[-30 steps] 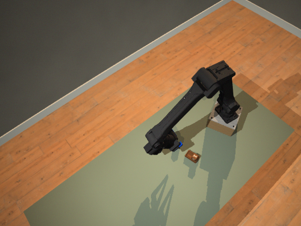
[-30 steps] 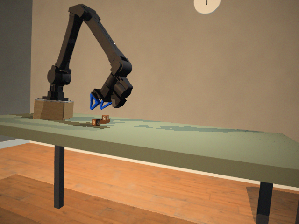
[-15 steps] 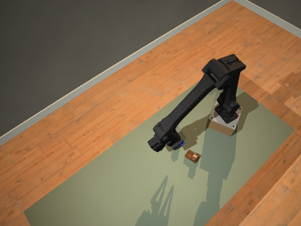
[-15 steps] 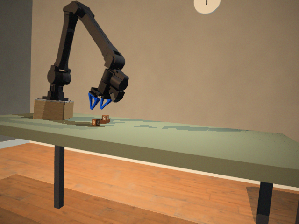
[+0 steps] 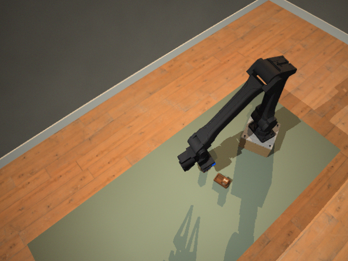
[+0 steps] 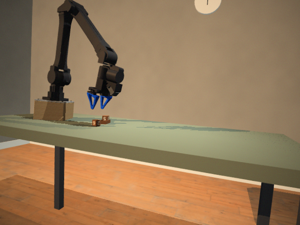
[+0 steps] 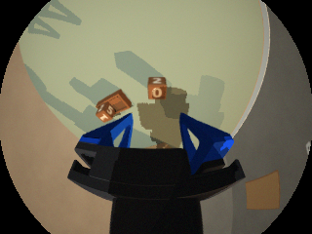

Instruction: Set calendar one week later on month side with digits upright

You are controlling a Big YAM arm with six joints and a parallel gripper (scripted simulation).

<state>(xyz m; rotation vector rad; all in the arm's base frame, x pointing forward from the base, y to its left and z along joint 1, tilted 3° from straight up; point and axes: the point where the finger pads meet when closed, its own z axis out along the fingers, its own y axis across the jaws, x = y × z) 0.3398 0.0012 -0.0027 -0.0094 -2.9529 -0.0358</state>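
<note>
Right now the brown digit cube is 80 mm below my hand. Round my hand: brown tray 40 mm behind, 100 mm to the left, 80 mm below.
</note>
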